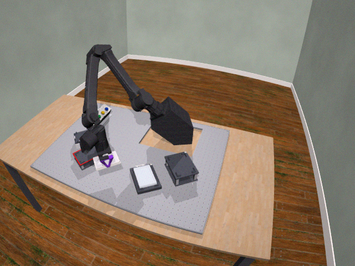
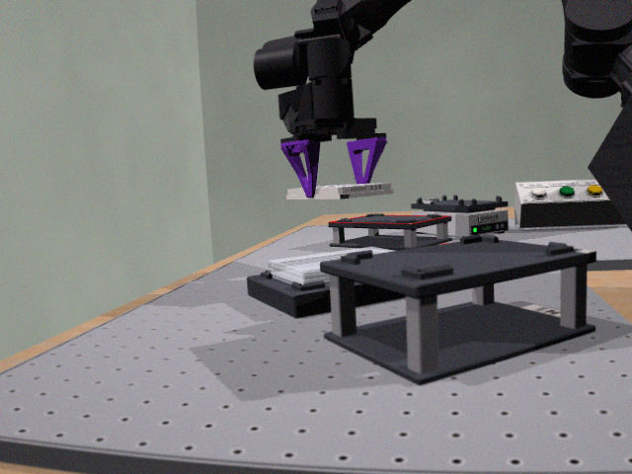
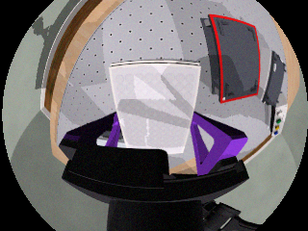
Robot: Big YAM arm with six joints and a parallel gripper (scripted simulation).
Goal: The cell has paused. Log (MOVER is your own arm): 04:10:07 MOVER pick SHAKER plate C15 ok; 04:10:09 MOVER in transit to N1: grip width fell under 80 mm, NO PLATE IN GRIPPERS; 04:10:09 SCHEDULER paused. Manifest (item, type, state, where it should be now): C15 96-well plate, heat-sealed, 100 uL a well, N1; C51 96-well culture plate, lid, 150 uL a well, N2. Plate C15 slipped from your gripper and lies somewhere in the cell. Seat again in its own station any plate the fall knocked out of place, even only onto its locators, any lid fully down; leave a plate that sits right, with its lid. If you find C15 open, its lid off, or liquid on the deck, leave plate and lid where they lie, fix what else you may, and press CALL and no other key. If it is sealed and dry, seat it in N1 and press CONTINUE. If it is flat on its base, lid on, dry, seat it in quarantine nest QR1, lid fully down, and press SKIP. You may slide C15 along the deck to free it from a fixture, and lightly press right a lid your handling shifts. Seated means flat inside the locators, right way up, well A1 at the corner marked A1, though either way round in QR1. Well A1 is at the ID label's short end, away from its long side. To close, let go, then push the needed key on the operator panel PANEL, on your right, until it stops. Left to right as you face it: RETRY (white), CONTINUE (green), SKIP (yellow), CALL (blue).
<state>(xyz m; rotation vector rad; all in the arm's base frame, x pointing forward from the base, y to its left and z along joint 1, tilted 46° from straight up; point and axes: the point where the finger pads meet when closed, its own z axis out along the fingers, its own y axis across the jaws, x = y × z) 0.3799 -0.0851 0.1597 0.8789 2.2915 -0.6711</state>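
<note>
Right now the white plate is right at my hand. From my hand the other things lie so: red-edged nest: 170 mm to the right, 70 mm behind, 60 mm below; then clear lid: 200 mm to the left, 70 mm below, 20 mm behind; then white key: 340 mm behind, 260 mm to the right, 30 mm below.
</note>
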